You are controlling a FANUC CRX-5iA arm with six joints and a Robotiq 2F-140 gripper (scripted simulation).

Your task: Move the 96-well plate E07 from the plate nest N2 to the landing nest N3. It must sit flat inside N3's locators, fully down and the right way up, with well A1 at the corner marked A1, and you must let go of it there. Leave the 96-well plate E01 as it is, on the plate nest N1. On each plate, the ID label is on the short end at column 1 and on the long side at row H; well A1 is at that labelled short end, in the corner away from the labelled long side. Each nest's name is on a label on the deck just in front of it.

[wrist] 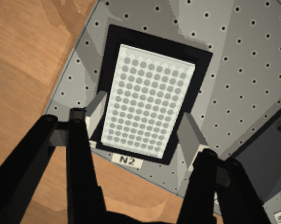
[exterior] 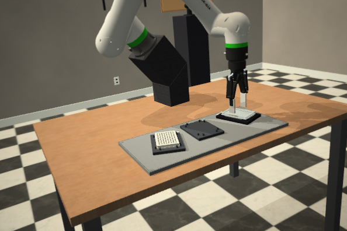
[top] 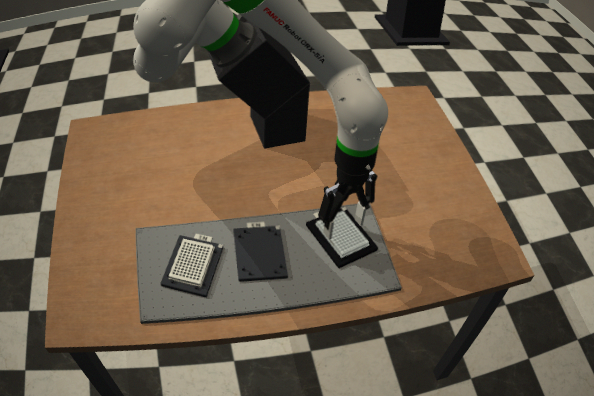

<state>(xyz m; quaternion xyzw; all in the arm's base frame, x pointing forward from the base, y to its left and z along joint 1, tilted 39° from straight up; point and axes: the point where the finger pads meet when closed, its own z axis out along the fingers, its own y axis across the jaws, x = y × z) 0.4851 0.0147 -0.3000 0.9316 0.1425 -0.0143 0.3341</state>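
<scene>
My hand is 5 cm above the plate. The rest, counted from my hand: landing nest N3 (22 cm to the right, 6 cm below, 1 cm ahead); N2 label (9 cm behind, 6 cm below, 3 cm to the right); plate nest N2 (6 cm below).
</scene>
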